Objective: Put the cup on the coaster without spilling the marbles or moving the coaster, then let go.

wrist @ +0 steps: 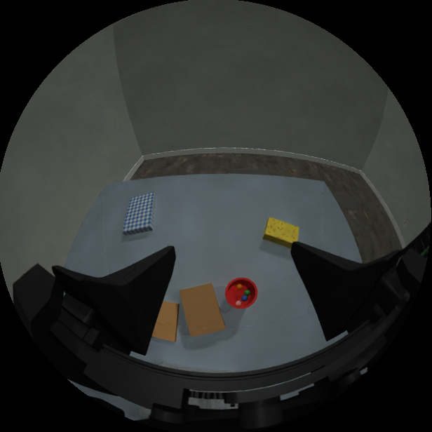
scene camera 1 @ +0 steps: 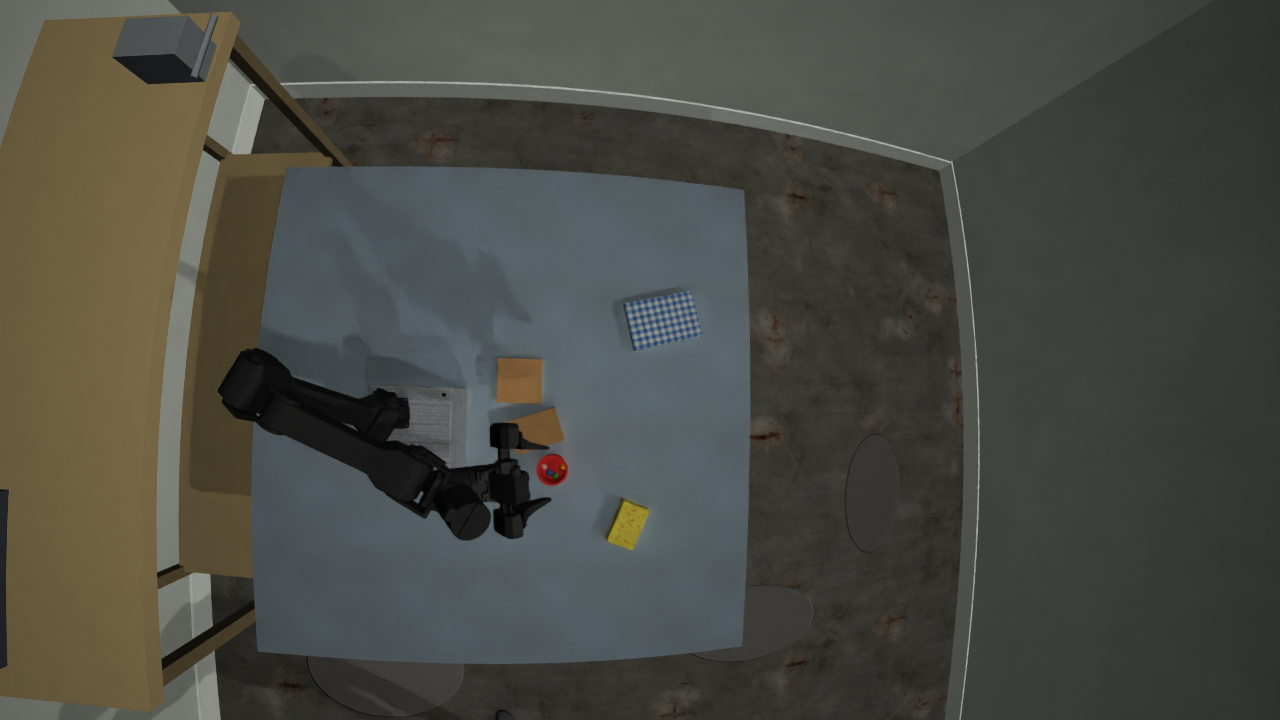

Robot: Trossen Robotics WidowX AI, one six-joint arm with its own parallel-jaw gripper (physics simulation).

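Frame: origin at the arm's base, x ahead, y left, z up, level; centimetres.
Where they show: gripper, fingertip midpoint: [scene camera 1: 549, 473]; arm's base, link origin: [scene camera 1: 394, 413].
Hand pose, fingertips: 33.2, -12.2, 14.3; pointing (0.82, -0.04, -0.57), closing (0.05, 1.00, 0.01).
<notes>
Things, the pixels of their top centre, and the offset from my fingertips, as dx, dy, dz. "pt": a spot on its surface instead. Level surfaces: height alone.
- red cup, top centre: [scene camera 1: 552, 470] -0.7, -3.2, -22.2
- flat orange square, surface spot: [scene camera 1: 520, 380] pt -7.0, +18.2, -27.7
- browner rectangular piece, top centre: [scene camera 1: 535, 431] -4.0, +5.9, -24.6
- yellow sponge, top centre: [scene camera 1: 628, 526] +16.2, -19.3, -25.9
- blue-grey table, surface height: dz -28.9
- blue-and-white checked block, top centre: [scene camera 1: 664, 319] +29.3, +31.0, -26.4
The red cup [scene camera 1: 552, 470] [wrist: 241, 293] stands upright on the table with several coloured marbles inside. A flat orange square [scene camera 1: 520, 380] [wrist: 167, 321], which looks like the coaster, lies on the table. A browner rectangular piece [scene camera 1: 546, 427] [wrist: 201, 309] lies between it and the cup, apart from the cup. My gripper [scene camera 1: 548, 473] [wrist: 235, 250] is wide open and empty, with its fingertips to either side of the cup as seen from above. In the wrist view the cup shows beyond and below the open fingers. The left finger covers part of the orange square.
A yellow sponge [scene camera 1: 628, 523] [wrist: 281, 231] lies beyond the cup on the blue-grey table [scene camera 1: 393, 591] [wrist: 215, 200]. A blue-and-white checked block [scene camera 1: 662, 319] [wrist: 140, 213] lies near the table's far side. A grey ribbed plate [scene camera 1: 429, 420] lies beside the arm.
</notes>
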